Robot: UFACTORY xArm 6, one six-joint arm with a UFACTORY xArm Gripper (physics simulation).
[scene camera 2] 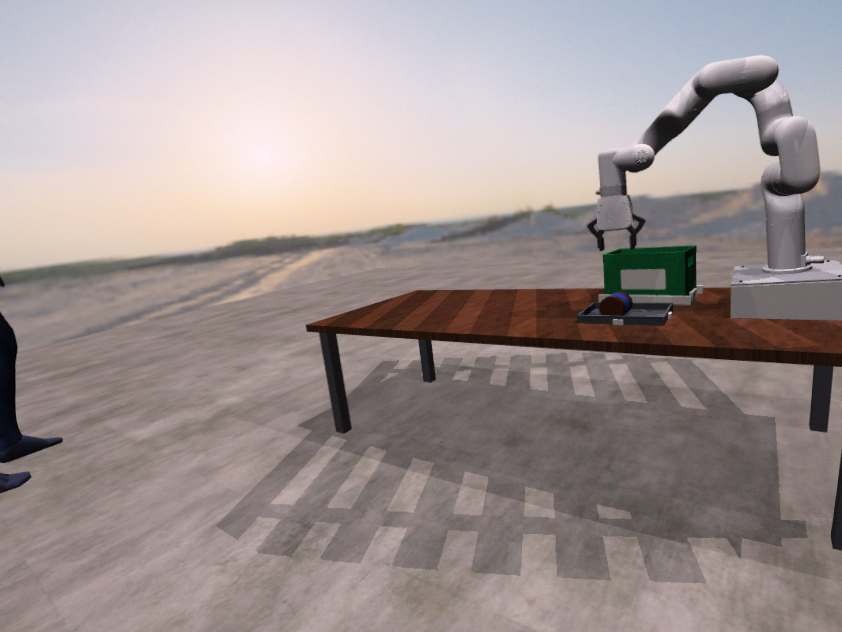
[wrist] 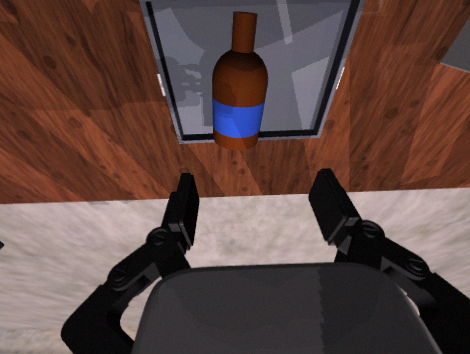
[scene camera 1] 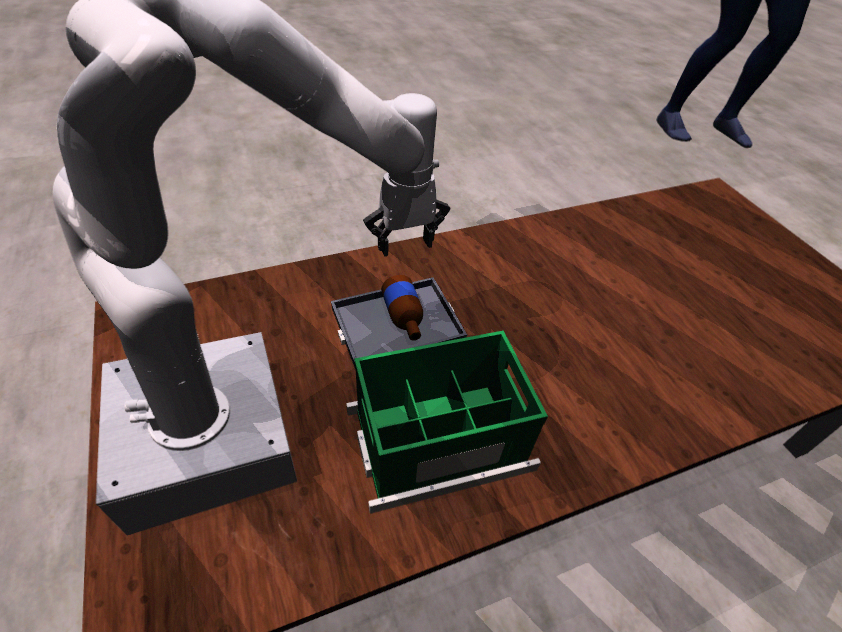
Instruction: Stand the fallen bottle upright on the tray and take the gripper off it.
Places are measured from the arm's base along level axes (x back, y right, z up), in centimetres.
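Pixels of known places: gripper, between the fingertips: (scene camera 2: 617, 249) (wrist: 254, 184) (scene camera 1: 405, 247); arm's base, origin of its link: (scene camera 2: 786, 269) (scene camera 1: 190, 417).
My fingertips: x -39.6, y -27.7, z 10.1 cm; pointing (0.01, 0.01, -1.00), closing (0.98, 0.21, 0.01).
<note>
Ahead of a thing's pixels: the offset from my fingertips to its middle. Level surfaces: height alone.
A brown bottle with a blue label @(dy +1.0, dx -0.4, dz -17.1 cm) (scene camera 1: 403, 301) (scene camera 2: 615, 303) (wrist: 238, 95) lies on its side on the grey tray @(dy +1.3, dx +1.3, dz -20.0 cm) (scene camera 1: 358, 329) (scene camera 2: 649, 320) (wrist: 300, 60). In scene camera 1 its neck points toward the green crate and its base is at the tray's far edge. In the wrist view the base is nearest the fingers and the neck points to the top. My gripper (scene camera 1: 406, 247) (scene camera 2: 616, 246) (wrist: 254, 184) is open and empty. It points down and hangs well above the tray's far edge, apart from the bottle.
A green crate with compartments @(dy +31.1, dx -2.6, dz -12.6 cm) (scene camera 1: 456, 439) (scene camera 2: 683, 272) stands right beside the tray, with white rails @(dy +40.9, dx -3.8, dz -19.8 cm) (scene camera 1: 455, 485) along its base. The arm's base plate (scene camera 1: 238, 380) (scene camera 2: 782, 299) is on the wooden table @(dz -21.3 cm) (scene camera 1: 612, 306) (scene camera 2: 476, 312). A person's legs (scene camera 1: 734, 61) (scene camera 2: 8, 394) show beyond the table.
</note>
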